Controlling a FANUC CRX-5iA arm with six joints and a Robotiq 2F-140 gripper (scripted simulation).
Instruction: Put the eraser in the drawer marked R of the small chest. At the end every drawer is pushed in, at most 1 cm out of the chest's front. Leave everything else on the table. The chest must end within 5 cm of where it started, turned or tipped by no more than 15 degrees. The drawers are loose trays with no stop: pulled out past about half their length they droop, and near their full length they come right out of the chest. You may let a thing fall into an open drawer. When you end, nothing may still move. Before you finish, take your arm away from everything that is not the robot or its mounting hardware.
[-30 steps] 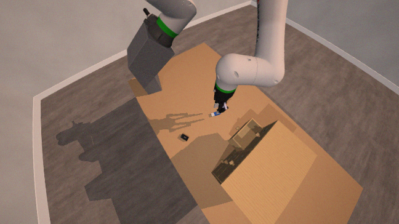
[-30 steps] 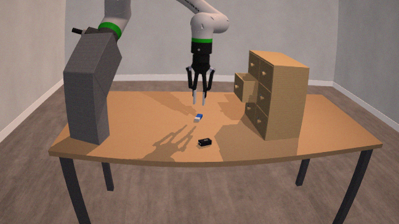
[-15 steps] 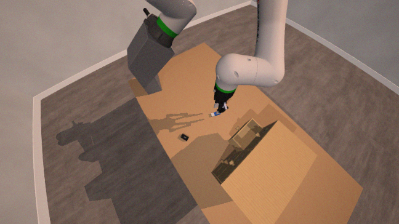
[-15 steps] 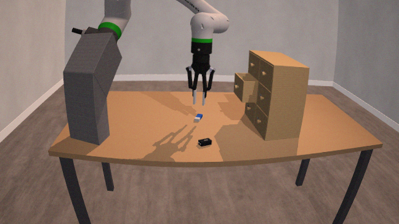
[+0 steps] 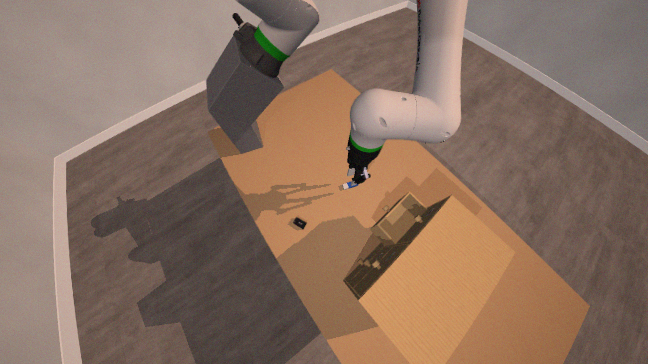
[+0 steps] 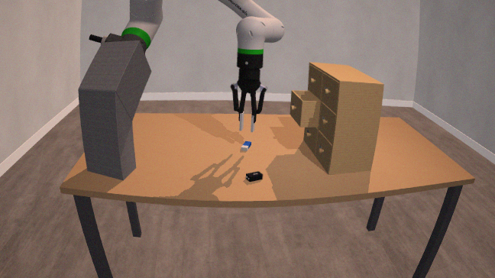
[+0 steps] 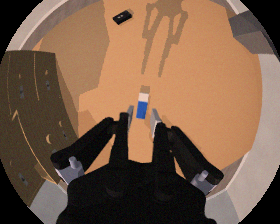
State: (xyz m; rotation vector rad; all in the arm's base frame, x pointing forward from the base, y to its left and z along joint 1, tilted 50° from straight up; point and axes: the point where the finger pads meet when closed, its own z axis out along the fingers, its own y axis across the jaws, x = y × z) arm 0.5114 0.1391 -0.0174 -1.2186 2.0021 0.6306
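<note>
The eraser is 9 cm below my hand and 1 cm to the right of it. From my hand the other things lie so: small black block 26 cm to the right, 9 cm below.
</note>
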